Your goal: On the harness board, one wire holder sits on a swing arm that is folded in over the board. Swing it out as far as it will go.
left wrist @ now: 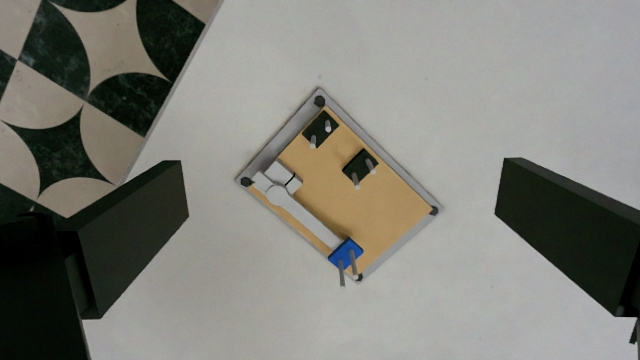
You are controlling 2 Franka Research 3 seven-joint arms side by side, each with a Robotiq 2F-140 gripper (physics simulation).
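Note:
The harness board [395, 220], a tan panel in a grey frame, lies on the white table at the middle of the left wrist view. A light grey swing arm [312, 220] runs over it along its lower-left edge, from a pale pivot at the left corner. A blue wire holder [345, 253] with two grey pins sits on the arm's end, near the board's bottom corner. My left gripper [341, 187] is wide open and empty, its fingers standing on either side of the board and apart from it. The right gripper is not in view.
Two black wire holders, one [320, 129] near the top corner and one [360, 165] nearer the middle, stand on the board, each with two pins. Dark bolts mark the frame's corners. The table's edge [172, 90] runs diagonally at the upper left, with a green and cream patterned floor [55, 145] beyond.

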